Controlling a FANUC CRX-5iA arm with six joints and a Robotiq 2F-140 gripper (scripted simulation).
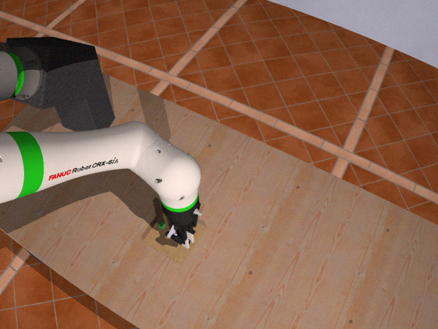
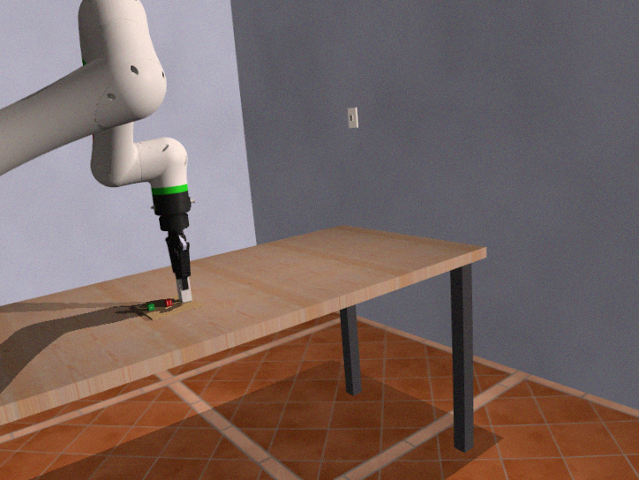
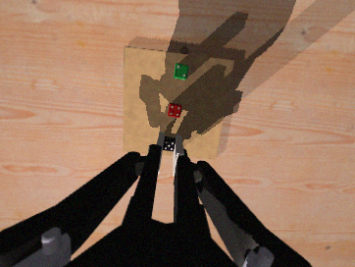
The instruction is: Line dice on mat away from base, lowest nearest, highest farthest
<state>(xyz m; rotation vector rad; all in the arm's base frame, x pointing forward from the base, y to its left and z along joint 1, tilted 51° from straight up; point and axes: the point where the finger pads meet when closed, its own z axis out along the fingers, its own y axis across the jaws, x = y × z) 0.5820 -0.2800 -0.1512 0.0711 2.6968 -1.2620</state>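
Now: the black die 30 mm below my hand. From my hand the other things lie so: red die (50 mm behind, 30 mm below, 10 mm to the left); green die (100 mm behind, 30 mm below, 10 mm to the left); tan mat (50 mm behind, 40 mm below, 10 mm to the left).
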